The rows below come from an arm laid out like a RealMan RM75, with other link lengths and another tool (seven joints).
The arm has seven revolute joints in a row. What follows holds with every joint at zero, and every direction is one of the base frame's.
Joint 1 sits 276.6 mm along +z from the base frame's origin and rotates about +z.
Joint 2 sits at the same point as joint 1 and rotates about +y.
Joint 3 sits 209.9 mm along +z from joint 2 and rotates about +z.
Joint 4 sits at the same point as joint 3 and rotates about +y.
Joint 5 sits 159.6 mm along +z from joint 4 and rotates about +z.
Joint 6 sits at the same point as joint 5 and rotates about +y.
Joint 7 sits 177.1 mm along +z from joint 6 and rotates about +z.
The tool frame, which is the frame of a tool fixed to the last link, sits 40 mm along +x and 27 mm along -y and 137 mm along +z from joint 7; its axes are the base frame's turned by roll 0, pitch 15.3 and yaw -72.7 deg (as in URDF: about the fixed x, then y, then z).
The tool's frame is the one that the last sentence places.
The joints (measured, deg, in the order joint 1, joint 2, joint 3, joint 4, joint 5, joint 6, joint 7), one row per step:
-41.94 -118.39 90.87 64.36 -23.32 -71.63 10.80
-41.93 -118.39 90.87 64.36 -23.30 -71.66 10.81
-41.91 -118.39 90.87 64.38 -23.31 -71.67 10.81
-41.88 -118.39 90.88 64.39 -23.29 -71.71 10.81
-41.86 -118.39 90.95 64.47 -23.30 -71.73 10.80
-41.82 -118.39 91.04 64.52 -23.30 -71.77 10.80
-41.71 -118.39 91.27 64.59 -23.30 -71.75 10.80
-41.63 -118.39 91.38 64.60 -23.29 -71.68 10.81
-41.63 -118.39 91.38 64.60 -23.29 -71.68 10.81
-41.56 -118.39 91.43 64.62 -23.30 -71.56 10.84
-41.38 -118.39 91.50 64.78 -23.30 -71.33 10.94
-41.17 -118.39 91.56 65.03 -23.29 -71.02 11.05
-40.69 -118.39 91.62 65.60 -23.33 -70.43 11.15
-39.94 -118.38 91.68 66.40 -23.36 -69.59 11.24
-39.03 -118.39 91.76 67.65 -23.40 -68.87 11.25
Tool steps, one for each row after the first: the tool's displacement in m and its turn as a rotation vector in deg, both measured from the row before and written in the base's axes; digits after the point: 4 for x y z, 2 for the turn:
-0.0002 -0.0001 0.0000 -0.02 0.03 0.02
0.0000 -0.0001 0.0000 0.00 -0.01 0.01
-0.0004 -0.0003 0.0000 -0.02 0.04 0.04
0.0003 -0.0001 -0.0001 -0.03 0.01 -0.06
-0.0001 -0.0004 -0.0002 -0.07 0.05 -0.02
-0.0004 -0.0006 -0.0004 -0.11 0.10 -0.07
-0.0003 -0.0002 -0.0002 -0.02 0.05 -0.04
0.0000 0.0000 0.0000 0.00 0.00 0.00
0.0000 0.0002 -0.0001 0.03 -0.02 -0.07
0.0005 0.0006 0.0001 0.11 -0.07 -0.22
0.0010 0.0011 0.0004 0.19 -0.12 -0.32
0.0021 0.0021 0.0008 0.48 -0.38 -0.50
0.0023 0.0028 0.0015 0.74 -0.54 -0.58
0.0036 0.0028 0.0020 0.84 -0.68 -0.69

